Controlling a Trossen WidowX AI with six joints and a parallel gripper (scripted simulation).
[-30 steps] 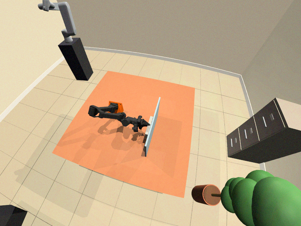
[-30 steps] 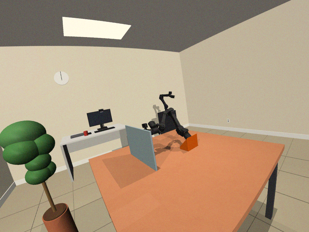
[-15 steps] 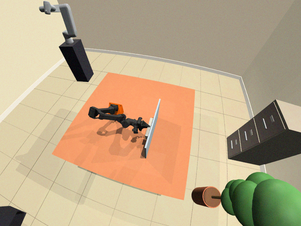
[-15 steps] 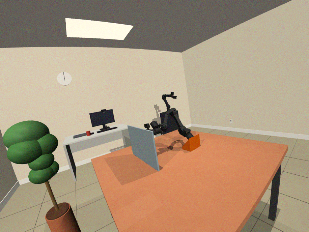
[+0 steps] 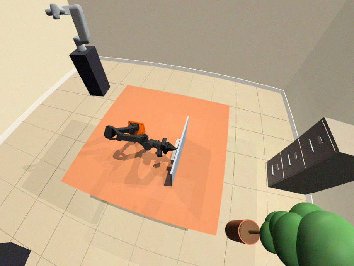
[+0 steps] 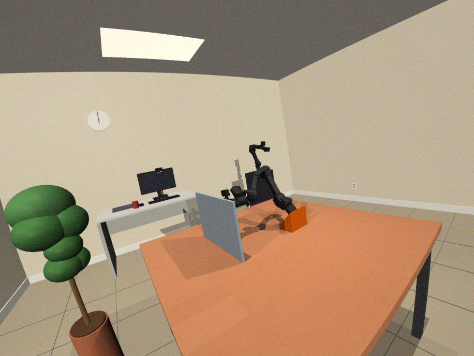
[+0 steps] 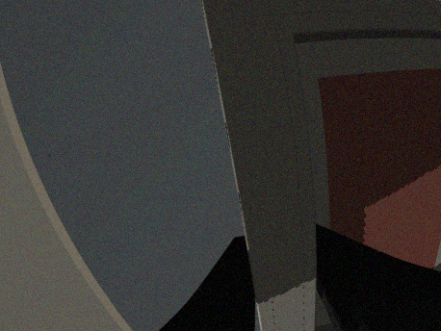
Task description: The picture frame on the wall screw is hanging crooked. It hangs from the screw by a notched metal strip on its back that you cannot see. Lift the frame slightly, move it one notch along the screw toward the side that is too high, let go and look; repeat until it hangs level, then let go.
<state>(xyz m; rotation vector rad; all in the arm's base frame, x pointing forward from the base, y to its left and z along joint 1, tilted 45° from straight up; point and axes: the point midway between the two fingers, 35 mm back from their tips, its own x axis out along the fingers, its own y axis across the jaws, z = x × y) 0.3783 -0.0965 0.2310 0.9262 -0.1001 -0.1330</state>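
My gripper tip is 1 cm to the right of the picture frame and 5 cm above it. Round my gripper tip: wall panel (2 cm ahead, 2 cm to the left, 7 cm below).
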